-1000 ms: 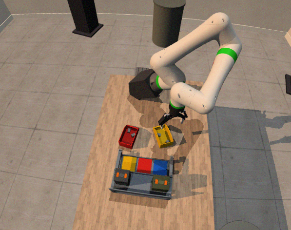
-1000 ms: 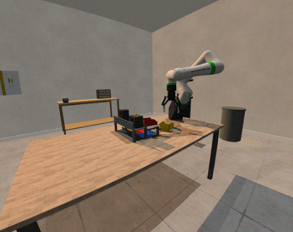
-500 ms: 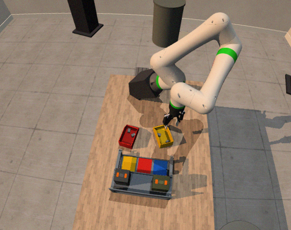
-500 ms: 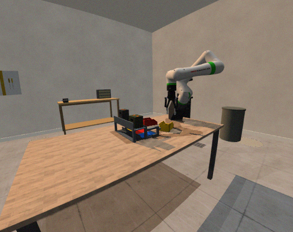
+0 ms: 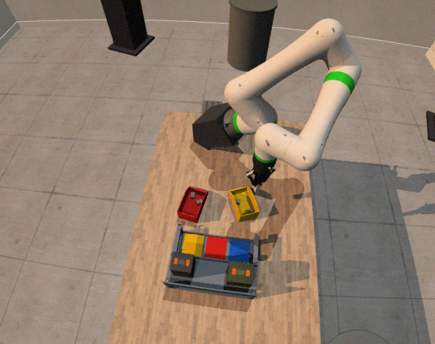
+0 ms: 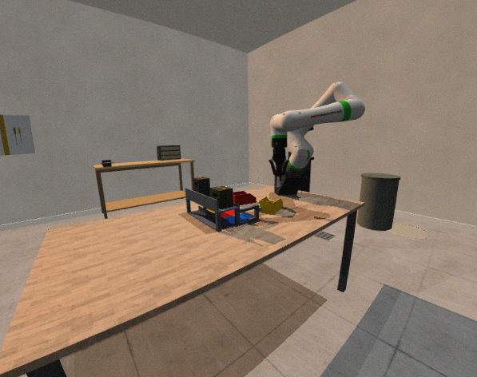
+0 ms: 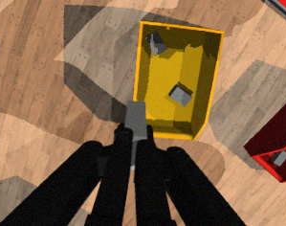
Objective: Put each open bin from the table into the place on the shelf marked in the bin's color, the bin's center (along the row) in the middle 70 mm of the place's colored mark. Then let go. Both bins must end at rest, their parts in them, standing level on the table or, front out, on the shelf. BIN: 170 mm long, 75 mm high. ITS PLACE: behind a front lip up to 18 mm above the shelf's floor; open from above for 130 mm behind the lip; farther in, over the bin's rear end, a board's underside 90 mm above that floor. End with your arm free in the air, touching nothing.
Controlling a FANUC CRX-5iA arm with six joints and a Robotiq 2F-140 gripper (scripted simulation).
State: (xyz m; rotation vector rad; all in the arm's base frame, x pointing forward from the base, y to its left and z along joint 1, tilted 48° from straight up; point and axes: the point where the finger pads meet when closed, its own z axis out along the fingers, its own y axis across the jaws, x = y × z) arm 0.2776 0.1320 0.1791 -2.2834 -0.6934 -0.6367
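The yellow bin is 15 cm below my hand, 4 cm to the right of it and 3 cm ahead of it. Round my hand: blue-marked place: 30 cm ahead, 18 cm below, 5 cm to the left; red bin: 27 cm to the right, 15 cm below, 13 cm ahead; red mark: 33 cm ahead, 18 cm below, 6 cm to the right.
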